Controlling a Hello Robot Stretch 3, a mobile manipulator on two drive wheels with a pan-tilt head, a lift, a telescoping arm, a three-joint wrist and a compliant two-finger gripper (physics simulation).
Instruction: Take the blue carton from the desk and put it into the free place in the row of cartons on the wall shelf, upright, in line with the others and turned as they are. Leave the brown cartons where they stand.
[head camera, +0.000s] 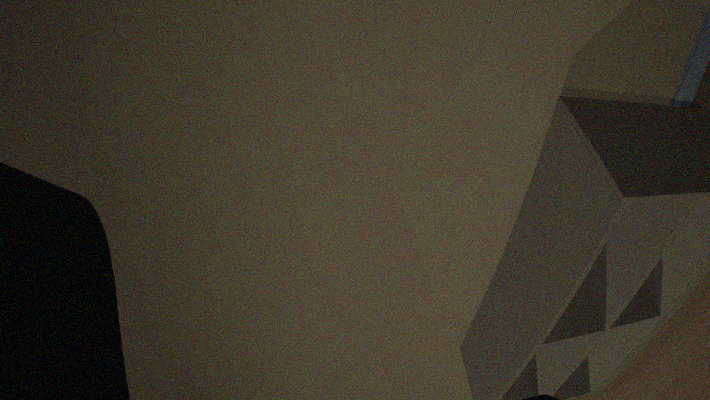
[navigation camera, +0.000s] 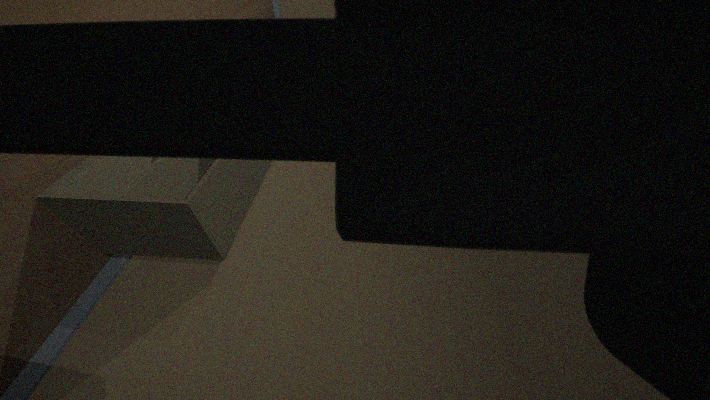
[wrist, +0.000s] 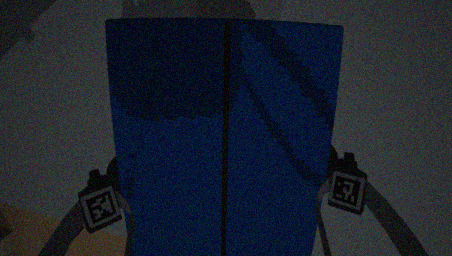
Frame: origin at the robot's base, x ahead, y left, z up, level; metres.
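Where they show: gripper, between the fingertips: (wrist: 222, 166).
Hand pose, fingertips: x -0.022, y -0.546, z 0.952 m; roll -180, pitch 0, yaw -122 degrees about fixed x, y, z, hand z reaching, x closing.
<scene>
Things, the pixels of their top centre, and the offset from my fingertips. "spot": a spot on its surface instead. Level surfaces: height alone.
- blue carton, centre of its top: (wrist: 222, 239) dx -0.020, dy +0.016, dz +0.054 m
- grey desk top, height of its surface: dz -0.232 m
- furniture, a spot on its surface: (head camera: 555, 185) (navigation camera: 233, 210) spot: dx +0.186, dy +1.784, dz -0.342 m
The blue carton (wrist: 170, 155) fills the middle of the wrist view, its face with a thin dark line down the middle turned to the camera. My gripper (wrist: 222, 166) is shut on it, with one fingertip pressed against each side edge. The grey desk top (wrist: 400, 90) shows behind the carton, with dark shadows at the upper left and top. The far side of the carton is hidden. The carton and gripper do not show in the head and navigation views. The row of brown cartons and its free place cannot be made out in any view.
A grey box-like piece of furniture (head camera: 555, 185) (navigation camera: 230, 210), with dark triangular patches on its front in the head view, stands against a beige wall (head camera: 325, 175) (navigation camera: 400, 320). A blue-grey strip (head camera: 692, 65) (navigation camera: 75, 320) runs along the wall's foot. Black robot parts cover much of the navigation view.
</scene>
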